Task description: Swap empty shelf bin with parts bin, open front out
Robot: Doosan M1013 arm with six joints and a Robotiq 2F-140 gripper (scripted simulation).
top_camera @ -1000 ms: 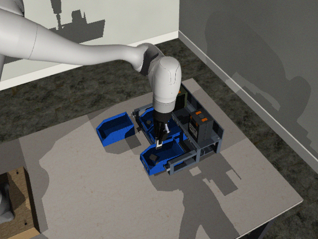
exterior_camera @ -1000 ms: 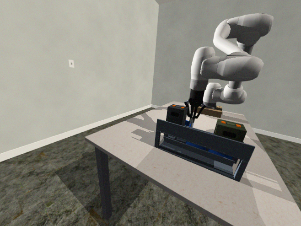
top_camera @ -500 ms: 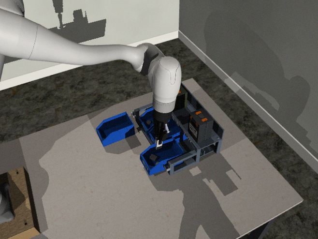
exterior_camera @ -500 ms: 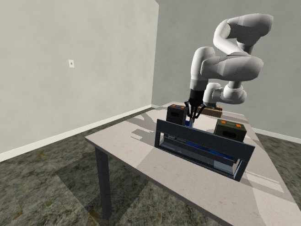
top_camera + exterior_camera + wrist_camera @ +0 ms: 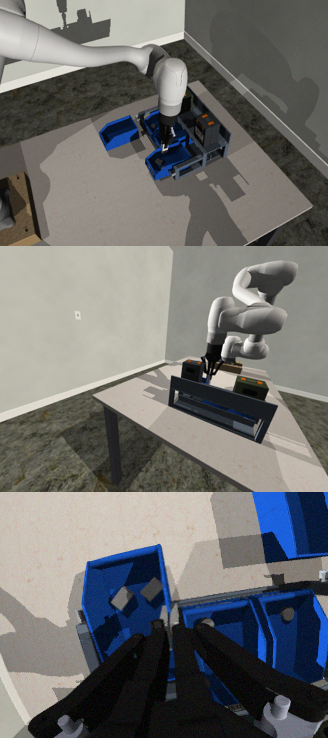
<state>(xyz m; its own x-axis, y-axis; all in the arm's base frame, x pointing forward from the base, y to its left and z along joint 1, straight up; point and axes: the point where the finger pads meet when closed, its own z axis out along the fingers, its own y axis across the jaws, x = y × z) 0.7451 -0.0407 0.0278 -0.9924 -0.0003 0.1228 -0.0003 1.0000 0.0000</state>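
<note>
Now: the shelf's lower level 12 cm ahead of my hand, 9 cm below it and 7 cm to the left of it. Also, from my hand: green box: 18 cm to the left, 18 cm ahead, 6 cm above; then shelf back panel: 25 cm ahead, 7 cm to the left, 4 cm above.
</note>
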